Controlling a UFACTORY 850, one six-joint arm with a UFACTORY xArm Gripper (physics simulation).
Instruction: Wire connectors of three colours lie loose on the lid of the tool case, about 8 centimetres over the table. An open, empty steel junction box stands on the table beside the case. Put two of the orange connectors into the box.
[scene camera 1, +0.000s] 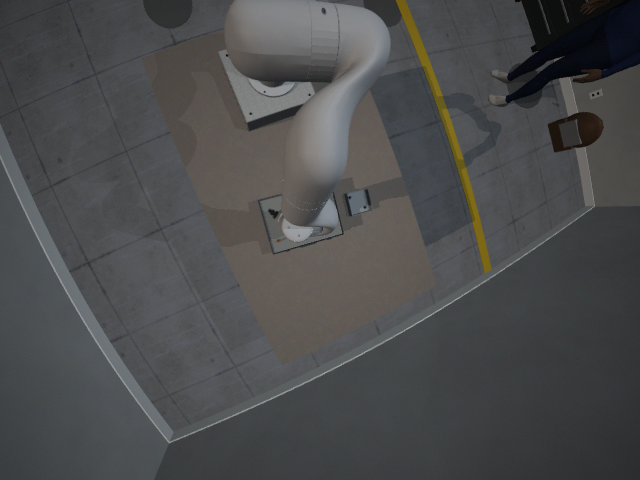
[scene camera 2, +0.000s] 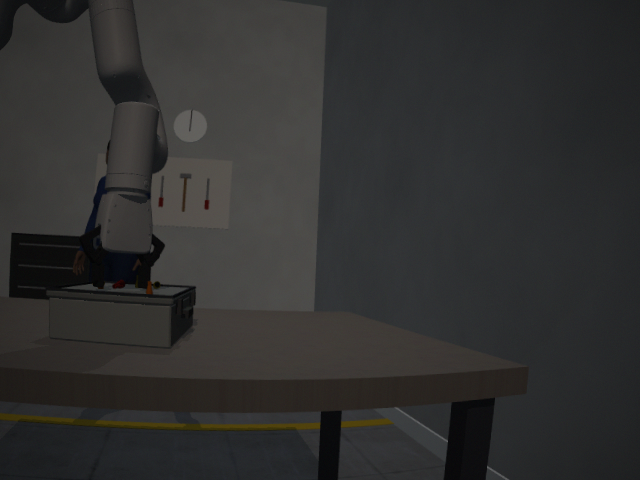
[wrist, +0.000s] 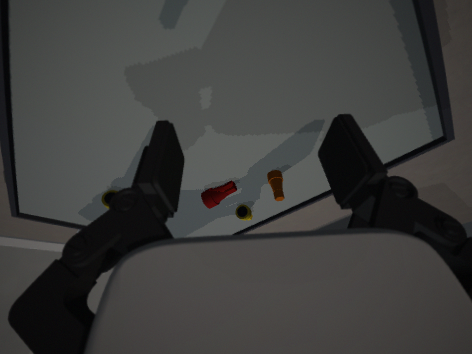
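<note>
My gripper (scene camera 2: 122, 280) (wrist: 252, 137) is open and empty, pointing down low over the lid (scene camera 1: 265, 208) (wrist: 310, 75) of the tool case (scene camera 2: 111, 320). In the wrist view, a small orange connector (wrist: 276, 185) lies on the lid toward the near edge, inside the span of the fingers. Another orange connector (scene camera 2: 149, 288) stands upright at the lid's edge in scene camera 2. A red connector (wrist: 218, 194) (scene camera 2: 118, 284) lies beside a yellow connector (wrist: 244, 212). The steel junction box (scene camera 1: 357, 202) stands open beside the case; no connector shows in it.
A second yellow connector (wrist: 109, 199) is partly hidden by the left finger. The arm hides much of the lid in scene camera 1, where an orange connector (scene camera 1: 278, 240) shows near a lid edge. The table (scene camera 1: 341, 294) (scene camera 2: 289, 351) carries the arm's base plate (scene camera 1: 242, 98). A person stands beyond the table.
</note>
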